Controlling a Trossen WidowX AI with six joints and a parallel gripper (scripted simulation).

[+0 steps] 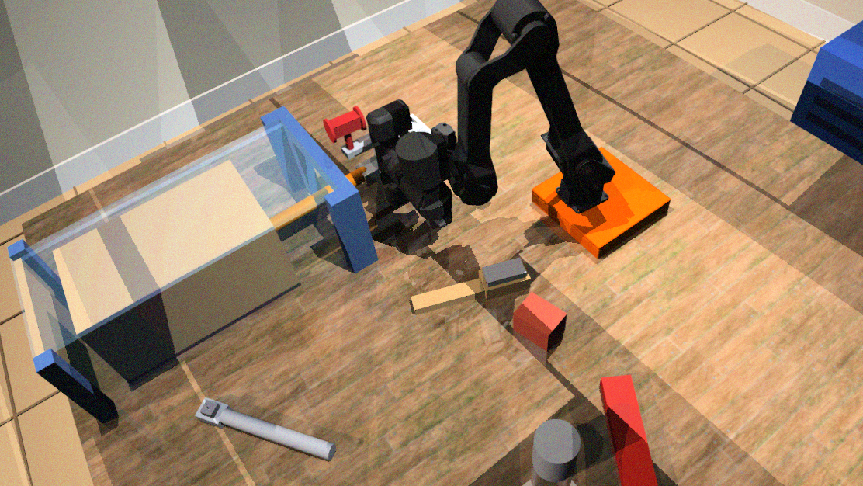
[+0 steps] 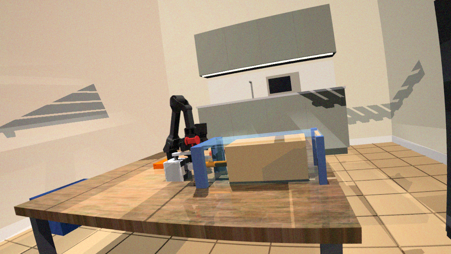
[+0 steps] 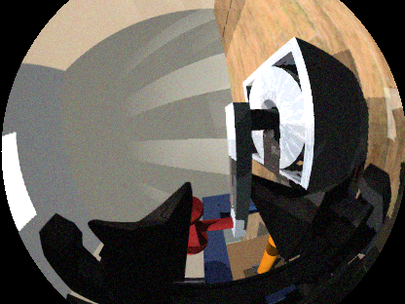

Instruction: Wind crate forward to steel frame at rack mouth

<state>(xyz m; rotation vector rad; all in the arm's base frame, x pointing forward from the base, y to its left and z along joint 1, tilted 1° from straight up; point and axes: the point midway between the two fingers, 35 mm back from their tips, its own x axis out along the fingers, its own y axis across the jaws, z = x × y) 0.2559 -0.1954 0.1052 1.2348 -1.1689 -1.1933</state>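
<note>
Right now my gripper tip is 10 mm to the right of the winch handle, 10 mm short of it and 10 mm above it. Also, from my gripper tip: red knob (50 mm ahead, 20 mm above, 10 mm to the left); then wooden brush (280 mm to the left, 120 mm below, 20 mm behind); then grey winch (100 mm below, 60 mm behind, 10 mm to the right).
</note>
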